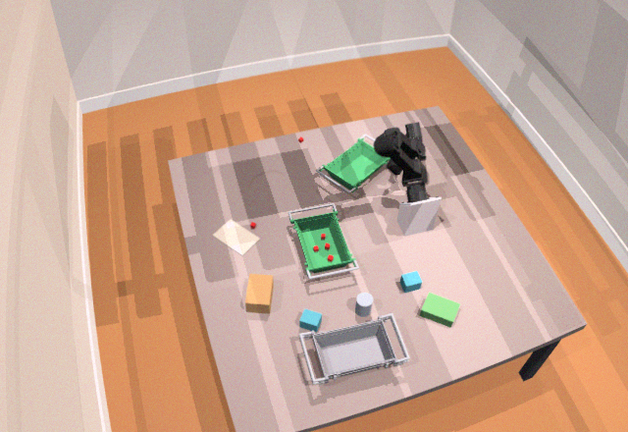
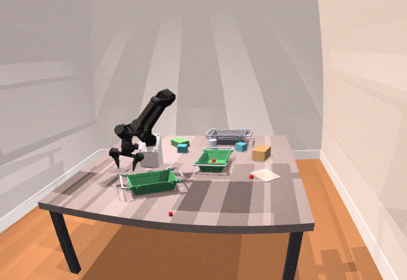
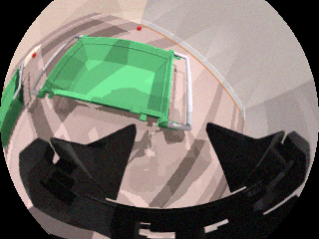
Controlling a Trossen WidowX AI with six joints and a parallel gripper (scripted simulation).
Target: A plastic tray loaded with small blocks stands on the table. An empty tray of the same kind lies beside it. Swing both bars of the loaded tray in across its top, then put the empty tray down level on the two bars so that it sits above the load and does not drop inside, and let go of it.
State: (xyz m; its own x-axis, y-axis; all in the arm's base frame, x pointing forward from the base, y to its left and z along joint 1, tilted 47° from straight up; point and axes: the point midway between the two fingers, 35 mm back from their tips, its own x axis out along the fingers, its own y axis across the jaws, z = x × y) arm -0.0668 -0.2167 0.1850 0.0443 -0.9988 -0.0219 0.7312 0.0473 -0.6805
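The green tray lies 140 mm ahead of my gripper tip, 40 mm to the right of it and 40 mm below it. The rest, counted from my gripper tip: green block: 690 mm to the left, 150 mm ahead, 60 mm below; then grey cylinder: 580 mm to the left, 390 mm ahead, 50 mm below; then beige sheet: 710 mm ahead, 120 mm to the left, 80 mm below.
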